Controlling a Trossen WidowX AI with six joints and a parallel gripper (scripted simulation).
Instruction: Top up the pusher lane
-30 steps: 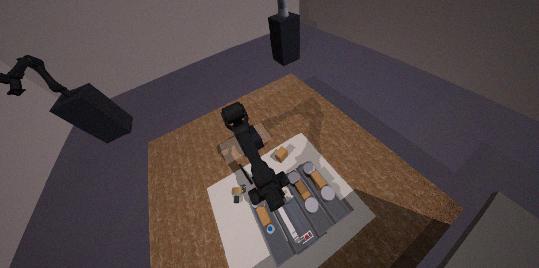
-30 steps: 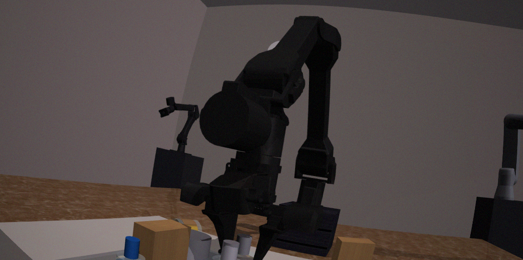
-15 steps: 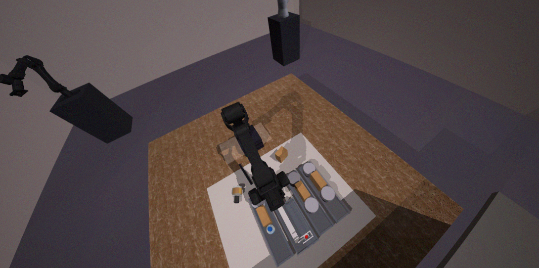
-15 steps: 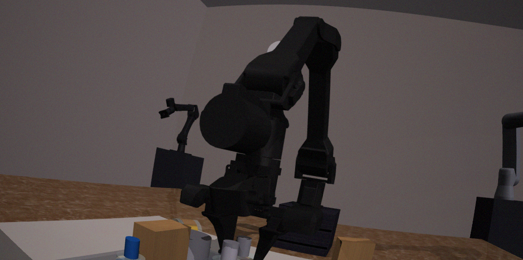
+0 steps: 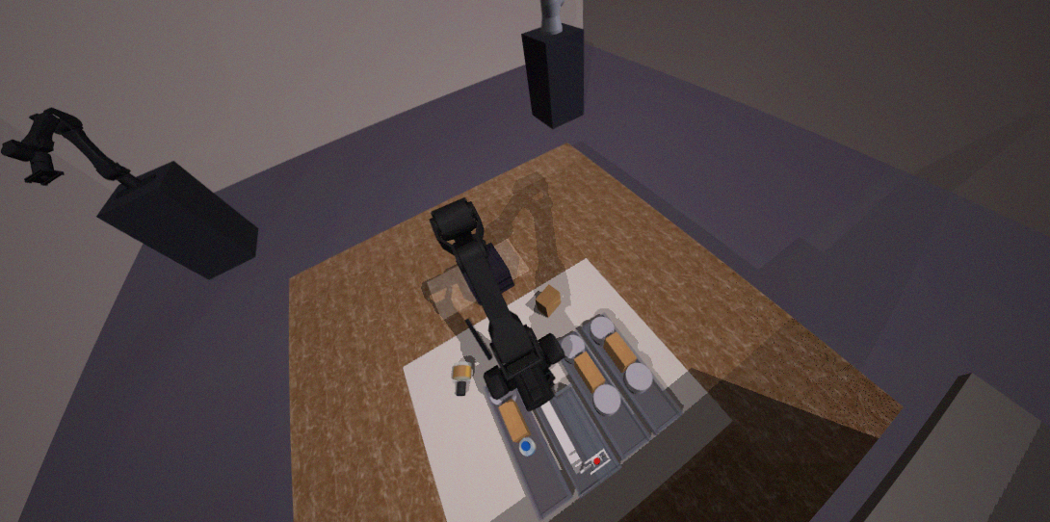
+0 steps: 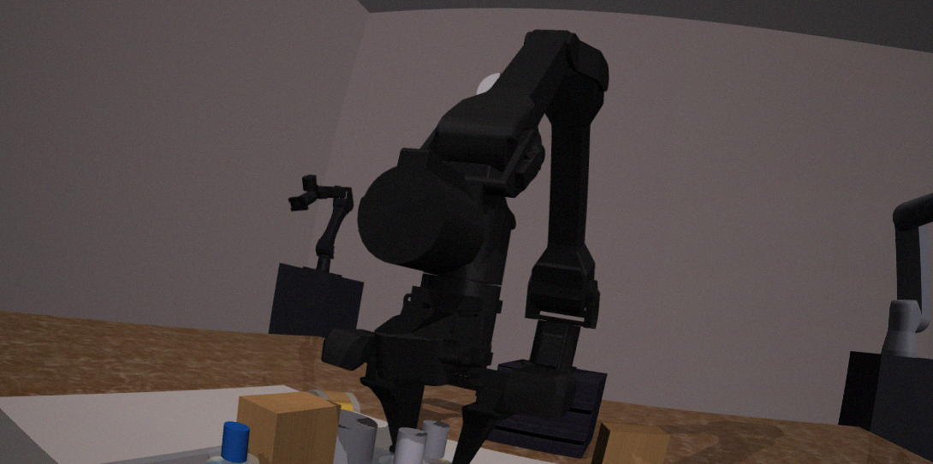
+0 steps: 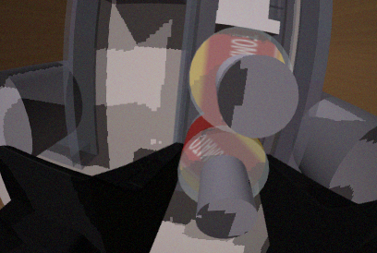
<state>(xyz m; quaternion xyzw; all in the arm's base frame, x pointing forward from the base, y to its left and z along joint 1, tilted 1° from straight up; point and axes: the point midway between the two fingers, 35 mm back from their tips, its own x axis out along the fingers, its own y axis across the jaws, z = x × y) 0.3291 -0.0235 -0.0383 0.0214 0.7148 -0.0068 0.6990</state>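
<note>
Right now my gripper tip is 60 mm short of the white mat, 30 mm above it and 20 mm to the right of it. From my gripper tip the other things lie so: brown cube: 150 mm to the left, 130 mm behind, 10 mm above; then black rod: 160 mm behind, 80 mm to the right, 20 mm below; then sprung lane: 140 mm ahead, 20 mm to the left, 10 mm below.
</note>
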